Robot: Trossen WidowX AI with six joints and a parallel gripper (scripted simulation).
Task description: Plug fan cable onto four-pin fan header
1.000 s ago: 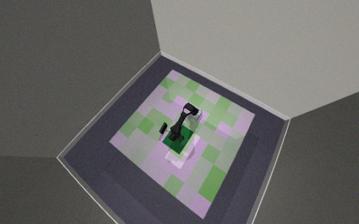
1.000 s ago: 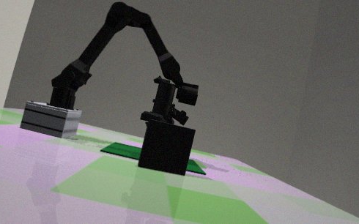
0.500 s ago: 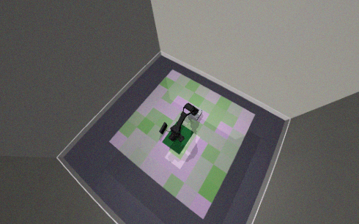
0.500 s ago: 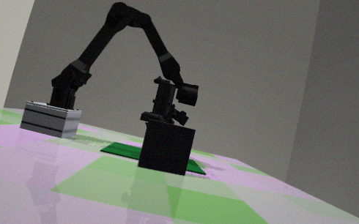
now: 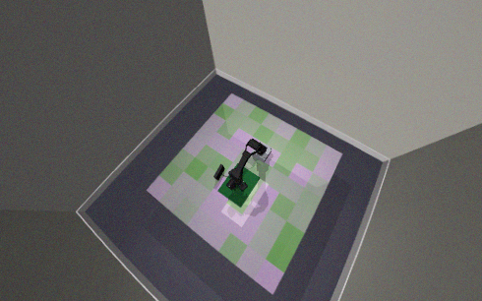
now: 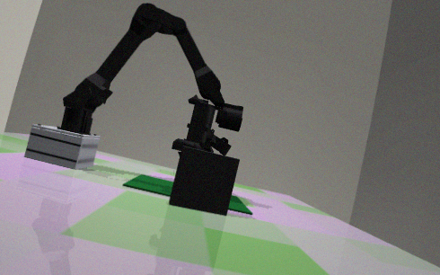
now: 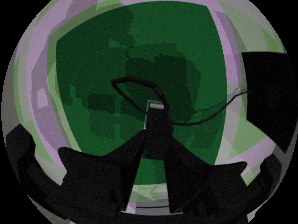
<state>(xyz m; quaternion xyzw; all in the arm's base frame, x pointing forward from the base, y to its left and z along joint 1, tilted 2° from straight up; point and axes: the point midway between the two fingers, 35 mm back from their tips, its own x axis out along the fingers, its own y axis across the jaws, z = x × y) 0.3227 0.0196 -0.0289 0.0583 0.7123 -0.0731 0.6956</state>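
Now: the green board 10 mm ahead of my gripper tip, 20 mm to the left of it and 50 mm below it. From my gripper tip the other things lie so: black fan 50 mm ahead, 160 mm to the right, 30 mm above; fan plug 10 mm ahead, 10 mm above.
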